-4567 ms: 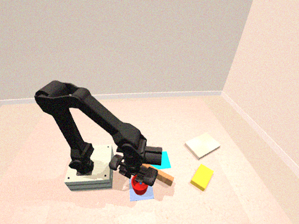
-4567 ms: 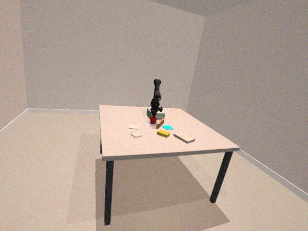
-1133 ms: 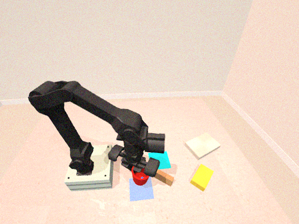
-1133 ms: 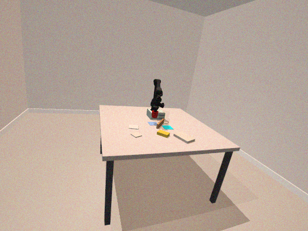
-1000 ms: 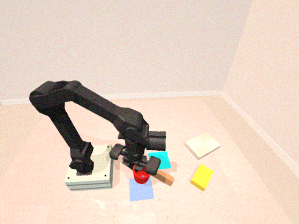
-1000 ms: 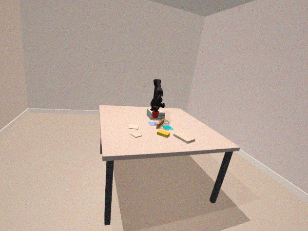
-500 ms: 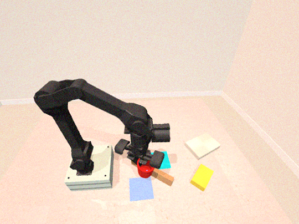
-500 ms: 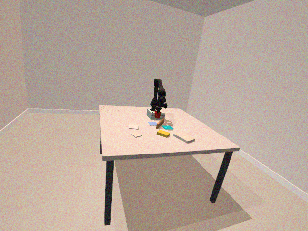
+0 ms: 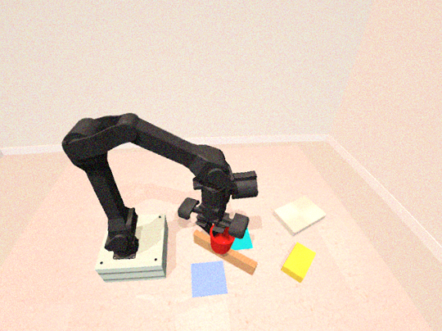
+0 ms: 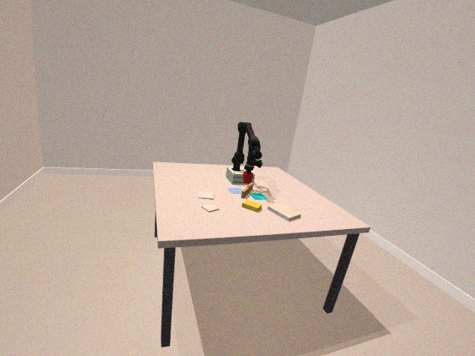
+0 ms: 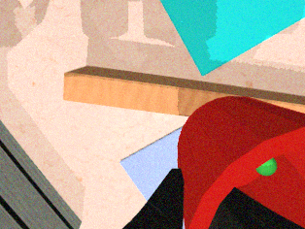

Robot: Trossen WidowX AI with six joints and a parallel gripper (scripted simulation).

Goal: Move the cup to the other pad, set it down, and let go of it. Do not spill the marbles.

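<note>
Right now the green marble is 40 mm ahead of my gripper tip, 30 mm to the right of it and 20 mm below it. From my gripper tip the other things lie so: wooden bar (100 mm below, 40 mm ahead); then light blue pad (130 mm below, 70 mm to the right, 20 mm behind); then red cup (30 mm ahead, 20 mm to the right).
</note>
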